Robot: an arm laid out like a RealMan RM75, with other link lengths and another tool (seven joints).
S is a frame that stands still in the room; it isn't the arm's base.
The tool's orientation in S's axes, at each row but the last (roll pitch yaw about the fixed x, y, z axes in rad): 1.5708 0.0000 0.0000; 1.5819 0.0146 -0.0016; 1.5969 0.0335 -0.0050; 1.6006 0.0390 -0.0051; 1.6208 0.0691 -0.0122; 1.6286 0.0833 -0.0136; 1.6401 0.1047 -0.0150; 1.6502 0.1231 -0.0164; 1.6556 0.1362 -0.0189
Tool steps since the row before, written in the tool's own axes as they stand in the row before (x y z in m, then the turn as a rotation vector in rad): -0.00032 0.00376 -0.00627 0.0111 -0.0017 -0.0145; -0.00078 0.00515 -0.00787 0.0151 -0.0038 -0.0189; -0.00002 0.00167 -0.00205 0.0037 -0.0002 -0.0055; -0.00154 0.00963 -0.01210 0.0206 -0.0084 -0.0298; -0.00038 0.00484 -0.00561 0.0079 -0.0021 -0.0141; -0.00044 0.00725 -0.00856 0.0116 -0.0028 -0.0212; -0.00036 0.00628 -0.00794 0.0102 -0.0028 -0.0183; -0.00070 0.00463 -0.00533 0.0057 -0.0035 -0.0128; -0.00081 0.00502 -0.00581 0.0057 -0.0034 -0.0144
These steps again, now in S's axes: -0.00032 0.00627 0.00376 0.0111 0.0145 -0.0017; -0.00069 0.00781 0.00525 0.0151 0.0189 -0.0038; 0.00005 0.00201 0.00172 0.0037 0.0055 -0.0002; -0.00109 0.01181 0.01004 0.0204 0.0299 -0.0083; 0.00004 0.00536 0.00513 0.0080 0.0141 -0.0019; 0.00032 0.00812 0.00774 0.0117 0.0212 -0.0025; 0.00047 0.00748 0.00682 0.0103 0.0183 -0.0026; 0.00001 0.00495 0.00509 0.0056 0.0129 -0.0032; 0.00004 0.00536 0.00555 0.0056 0.0145 -0.0029
